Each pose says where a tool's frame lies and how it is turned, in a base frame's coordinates. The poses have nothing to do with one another.
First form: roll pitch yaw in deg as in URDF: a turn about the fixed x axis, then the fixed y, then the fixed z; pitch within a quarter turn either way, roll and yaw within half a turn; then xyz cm.
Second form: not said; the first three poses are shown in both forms.
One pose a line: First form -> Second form
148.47, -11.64, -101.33, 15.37, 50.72, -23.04 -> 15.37, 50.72, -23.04, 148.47, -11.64, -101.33
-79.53, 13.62, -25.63, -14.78, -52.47, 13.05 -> -14.78, -52.47, 13.05, -79.53, 13.62, -25.63
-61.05, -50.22, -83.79, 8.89, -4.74, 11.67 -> 8.89, -4.74, 11.67, -61.05, -50.22, -83.79
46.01, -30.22, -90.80, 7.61, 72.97, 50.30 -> 7.61, 72.97, 50.30, 46.01, -30.22, -90.80
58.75, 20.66, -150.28, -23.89, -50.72, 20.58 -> -23.89, -50.72, 20.58, 58.75, 20.66, -150.28
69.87, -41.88, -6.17, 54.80, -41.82, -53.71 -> 54.80, -41.82, -53.71, 69.87, -41.88, -6.17
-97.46, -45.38, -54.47, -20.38, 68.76, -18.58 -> -20.38, 68.76, -18.58, -97.46, -45.38, -54.47
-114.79, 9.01, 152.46, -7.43, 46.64, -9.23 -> -7.43, 46.64, -9.23, -114.79, 9.01, 152.46
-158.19, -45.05, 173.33, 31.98, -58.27, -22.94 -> 31.98, -58.27, -22.94, -158.19, -45.05, 173.33
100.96, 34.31, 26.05, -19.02, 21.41, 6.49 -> -19.02, 21.41, 6.49, 100.96, 34.31, 26.05
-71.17, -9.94, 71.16, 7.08, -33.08, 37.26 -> 7.08, -33.08, 37.26, -71.17, -9.94, 71.16
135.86, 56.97, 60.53, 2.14, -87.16, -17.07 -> 2.14, -87.16, -17.07, 135.86, 56.97, 60.53
